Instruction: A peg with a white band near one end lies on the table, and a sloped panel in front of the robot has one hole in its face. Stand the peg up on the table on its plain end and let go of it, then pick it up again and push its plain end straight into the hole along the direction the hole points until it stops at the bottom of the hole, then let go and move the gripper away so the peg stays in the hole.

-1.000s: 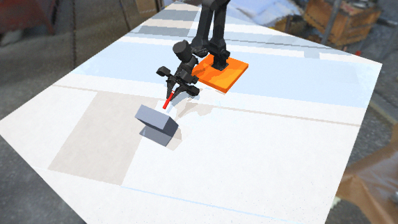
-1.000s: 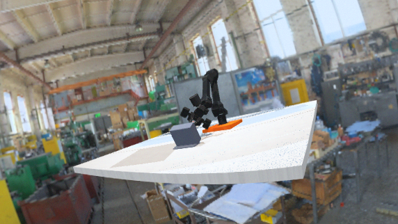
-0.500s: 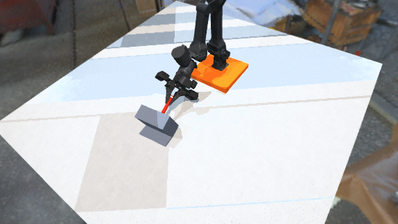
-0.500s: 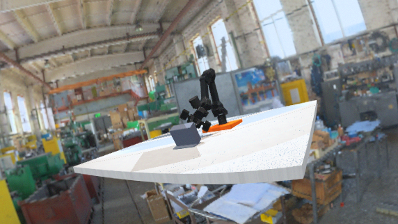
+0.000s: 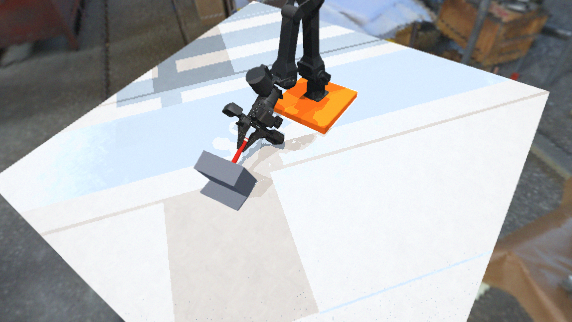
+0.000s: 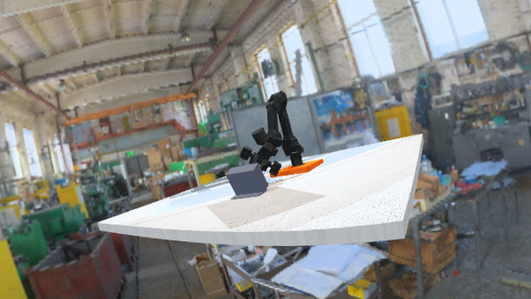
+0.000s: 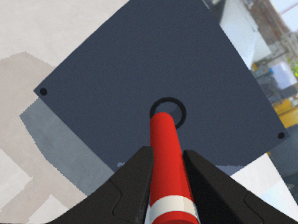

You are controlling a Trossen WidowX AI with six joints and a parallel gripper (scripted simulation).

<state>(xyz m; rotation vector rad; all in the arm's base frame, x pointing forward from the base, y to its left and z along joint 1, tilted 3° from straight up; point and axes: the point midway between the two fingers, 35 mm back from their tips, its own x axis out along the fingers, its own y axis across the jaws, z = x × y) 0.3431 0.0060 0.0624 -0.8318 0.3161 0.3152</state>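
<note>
Right now the red peg is 20 mm behind my gripper tip and 10 mm above it. Round my gripper tip: panel: 70 mm ahead, 10 mm to the left, 20 mm below.
</note>
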